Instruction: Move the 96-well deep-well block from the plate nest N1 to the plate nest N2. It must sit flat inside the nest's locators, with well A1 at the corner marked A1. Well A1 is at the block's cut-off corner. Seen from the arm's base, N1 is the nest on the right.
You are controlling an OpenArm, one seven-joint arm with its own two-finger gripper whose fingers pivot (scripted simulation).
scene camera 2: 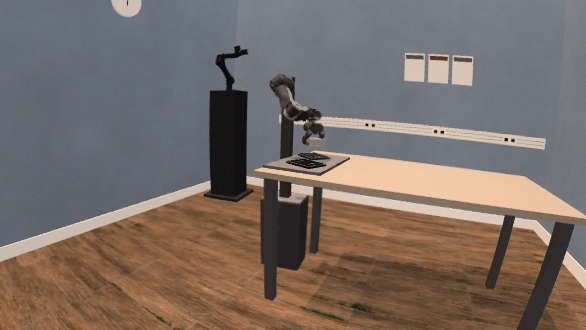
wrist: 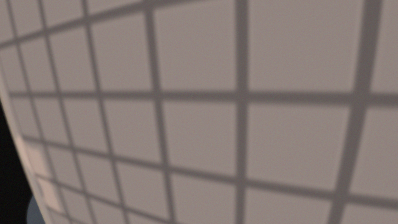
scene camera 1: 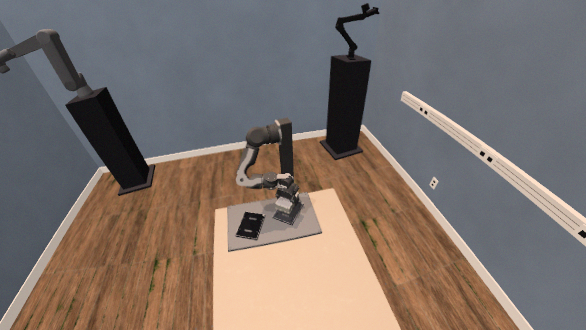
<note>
In view: a 96-well deep-well block [wrist: 111, 111].
</note>
